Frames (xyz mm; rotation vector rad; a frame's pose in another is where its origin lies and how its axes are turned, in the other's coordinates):
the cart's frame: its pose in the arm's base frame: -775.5 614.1 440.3 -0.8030 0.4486 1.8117
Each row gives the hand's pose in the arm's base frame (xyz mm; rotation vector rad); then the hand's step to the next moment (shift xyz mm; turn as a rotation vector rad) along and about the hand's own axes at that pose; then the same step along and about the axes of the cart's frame.
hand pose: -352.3 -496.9 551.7 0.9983 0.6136 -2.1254
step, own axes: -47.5 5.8 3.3 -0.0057 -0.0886 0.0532
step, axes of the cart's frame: -24.6 -30.2 28.0 0.0029 0.0702 0.0760
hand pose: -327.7 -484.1 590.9 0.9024 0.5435 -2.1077
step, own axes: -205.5 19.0 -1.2 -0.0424 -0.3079 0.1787
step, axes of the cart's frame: -71.8 -144.5 128.7 0.0083 0.2256 0.2785
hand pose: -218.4 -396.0 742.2 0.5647 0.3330 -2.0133
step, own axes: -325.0 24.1 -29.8 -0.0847 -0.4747 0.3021
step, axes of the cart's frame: 27.9 -251.9 207.0 -0.0091 0.3435 0.4536
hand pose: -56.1 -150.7 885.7 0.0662 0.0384 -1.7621
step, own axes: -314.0 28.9 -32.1 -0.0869 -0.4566 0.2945
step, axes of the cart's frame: 192.8 -195.2 158.7 -0.0086 0.3273 0.4422
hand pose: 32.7 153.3 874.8 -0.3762 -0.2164 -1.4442
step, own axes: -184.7 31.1 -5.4 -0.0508 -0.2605 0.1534
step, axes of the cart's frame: 167.2 -66.0 52.7 0.0023 0.1906 0.2401
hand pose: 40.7 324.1 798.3 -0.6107 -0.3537 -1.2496
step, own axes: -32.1 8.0 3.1 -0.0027 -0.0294 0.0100
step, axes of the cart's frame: 31.7 -7.9 6.1 -0.0015 0.0240 0.0198
